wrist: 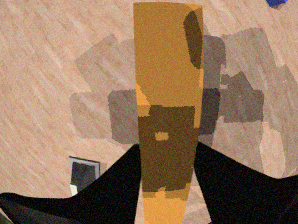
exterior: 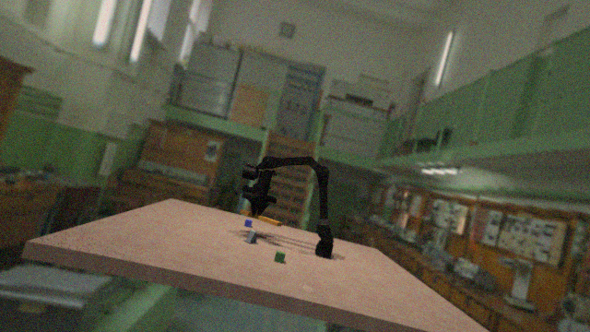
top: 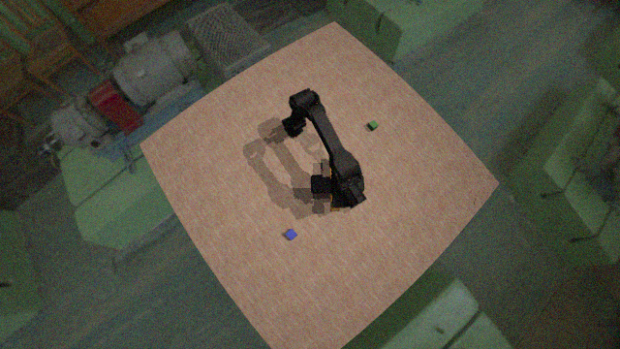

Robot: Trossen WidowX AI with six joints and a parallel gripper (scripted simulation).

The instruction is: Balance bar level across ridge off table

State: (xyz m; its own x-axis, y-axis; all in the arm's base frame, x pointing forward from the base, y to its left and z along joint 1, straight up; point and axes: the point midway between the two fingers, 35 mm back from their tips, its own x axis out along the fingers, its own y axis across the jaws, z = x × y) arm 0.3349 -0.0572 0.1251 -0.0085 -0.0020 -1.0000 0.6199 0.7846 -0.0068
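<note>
My gripper tip is now 20 mm past the orange bar and 20 mm to the right of it. From my gripper tip the other things lie so: small green cube (120 mm behind, 350 mm to the left, 70 mm below); small blue cube (30 mm ahead, 240 mm to the right, 70 mm below).
</note>
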